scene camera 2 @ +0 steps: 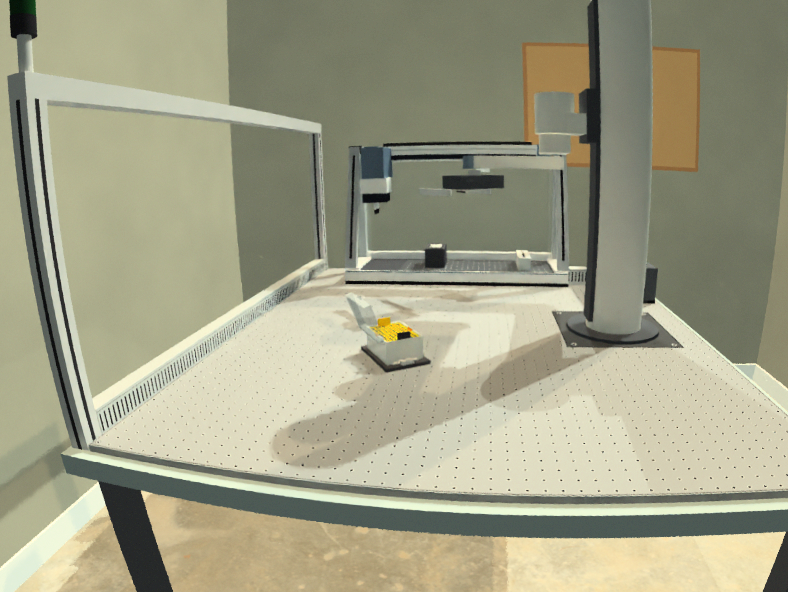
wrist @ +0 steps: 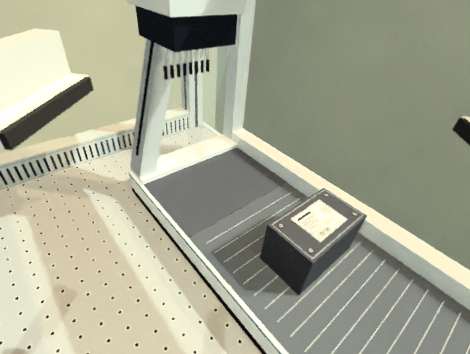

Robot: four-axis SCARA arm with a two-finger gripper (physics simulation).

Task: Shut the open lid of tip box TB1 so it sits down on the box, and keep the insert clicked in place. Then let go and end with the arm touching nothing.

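Frame: origin at the arm's base, x ahead, y left, z up, level; centimetres.
Where they show: gripper, fingertip midpoint: (wrist: 274,81); arm's base, link origin: (scene camera 2: 612,332).
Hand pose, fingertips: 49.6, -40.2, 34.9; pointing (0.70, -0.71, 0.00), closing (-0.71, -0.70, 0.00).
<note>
Each offset is from my fingertips to the top centre of the thing, as dx, dy, dz. "spot": to the spot under its first point.
The tip box @(+5.6, +63.6, -27.0) (scene camera 2: 396,351) stands on a dark base on the table in the scene view. Its pale lid @(spot: +10.8, +71.2, -20.7) (scene camera 2: 361,310) is open, tilted up and back at the box's left rear side. The yellow insert @(+5.6, +63.6, -26.2) (scene camera 2: 388,332) lies in the top of the box; whether it is clicked in is too small to tell. The gripper (scene camera 2: 459,191) (wrist: 265,120) hangs high in front of the rear frame, well above and behind the box. In the wrist view its fingers stand wide apart at the left and right edges, with nothing between them. The tip box does not show in the wrist view.
A framed machine (scene camera 2: 456,277) (wrist: 150,100) stands at the table's back, with a dark block @(spot: +3.0, -11.2, -24.5) (scene camera 2: 435,256) (wrist: 310,240) on its deck and a pale block @(spot: -28.3, -8.3, -24.7) (scene camera 2: 522,259) to the right. The arm's column (scene camera 2: 621,191) stands at the right. A tall frame (scene camera 2: 38,254) lines the left edge.
</note>
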